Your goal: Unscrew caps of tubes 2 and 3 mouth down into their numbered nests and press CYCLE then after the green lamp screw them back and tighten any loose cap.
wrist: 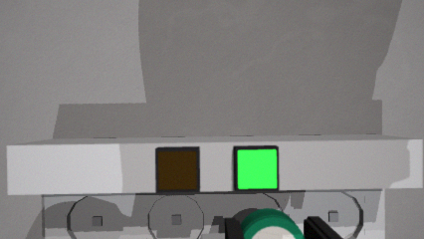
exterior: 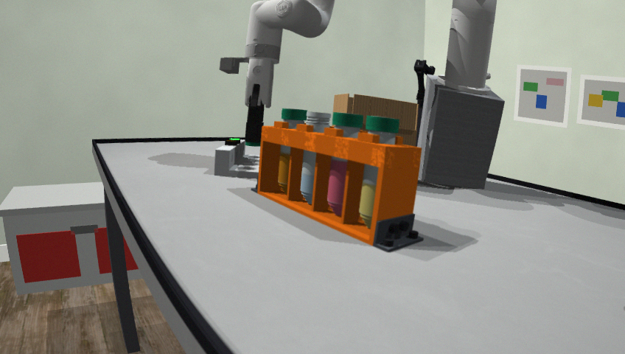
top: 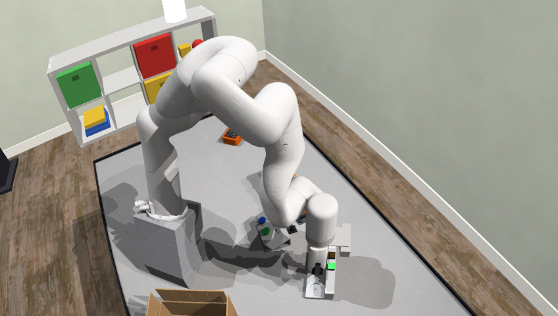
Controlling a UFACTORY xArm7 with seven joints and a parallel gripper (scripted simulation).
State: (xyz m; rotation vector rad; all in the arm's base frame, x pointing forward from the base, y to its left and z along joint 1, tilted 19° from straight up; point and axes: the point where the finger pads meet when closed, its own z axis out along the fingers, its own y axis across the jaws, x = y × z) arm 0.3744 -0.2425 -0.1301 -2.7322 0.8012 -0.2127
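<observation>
My gripper is now 60 mm short of the cap 4, 260 mm to the right of it and 40 mm below it. Round my hand: key housing (70 mm behind, 210 mm to the left, 20 mm below); green ready key (90 mm behind, 180 mm to the left); cap 3 (20 mm below).
</observation>
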